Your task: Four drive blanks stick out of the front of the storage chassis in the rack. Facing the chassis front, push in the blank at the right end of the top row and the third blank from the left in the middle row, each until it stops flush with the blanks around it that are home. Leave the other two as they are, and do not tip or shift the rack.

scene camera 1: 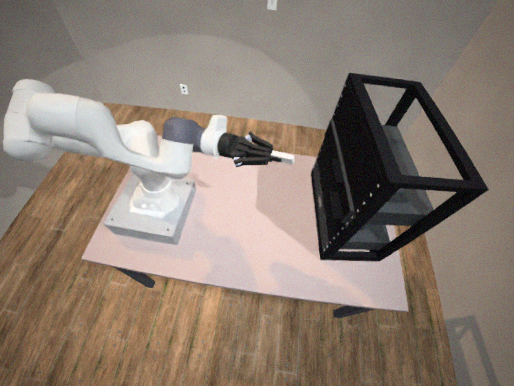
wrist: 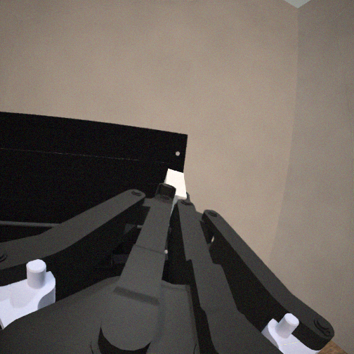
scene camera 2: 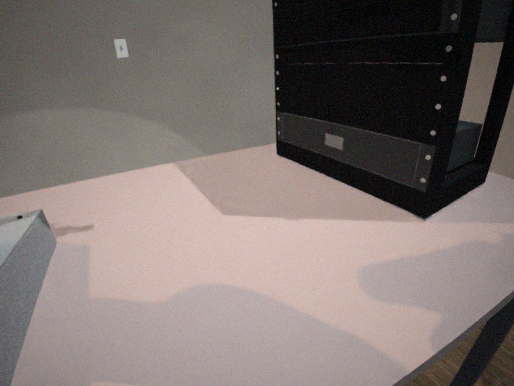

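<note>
My gripper (scene camera 1: 283, 158) (wrist: 171, 183) is shut, with nothing between its fingers, and its white tips are together. In the scene camera 1 view it is above the table, left of the rack (scene camera 1: 435, 183) (scene camera 2: 350, 176) and apart from its dark front. In the wrist view the tips overlap the right edge of the rack front (wrist: 75, 137). A thin grey strip (scene camera 1: 343, 167) (wrist: 30, 223) crosses the front, with dark shapes below it. The storage chassis and its drive blanks cannot be made out clearly; the dark front and my fingers hide detail. The rack stands upright.
The pink table top (scene camera 1: 240, 260) (scene camera 2: 280, 260) carries the arm's grey base (scene camera 1: 145, 233) (scene camera 2: 30, 270) at the left and the rack at the right. A grey panel (scene camera 2: 380, 152) with a light label sits low in the rack. The rack's open side frame faces right.
</note>
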